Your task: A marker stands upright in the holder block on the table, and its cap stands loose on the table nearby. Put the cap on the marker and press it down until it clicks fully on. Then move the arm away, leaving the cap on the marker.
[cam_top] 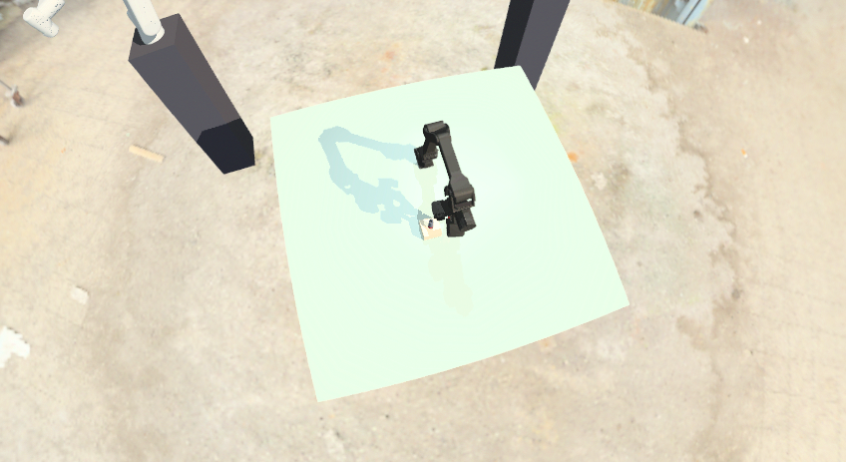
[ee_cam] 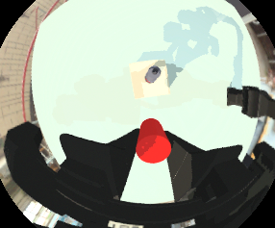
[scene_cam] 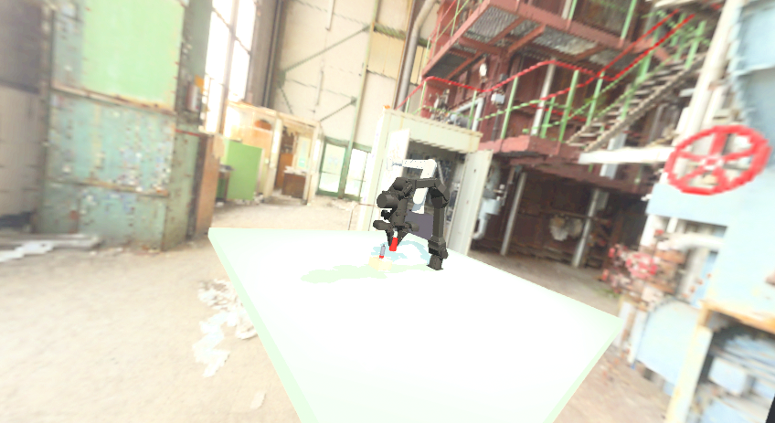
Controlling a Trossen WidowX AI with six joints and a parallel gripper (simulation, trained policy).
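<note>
The holder block lies 20 mm behind my gripper tip, 70 mm to the right of it and 100 mm below it. Round my gripper tip: red cap: 10 mm above.
</note>
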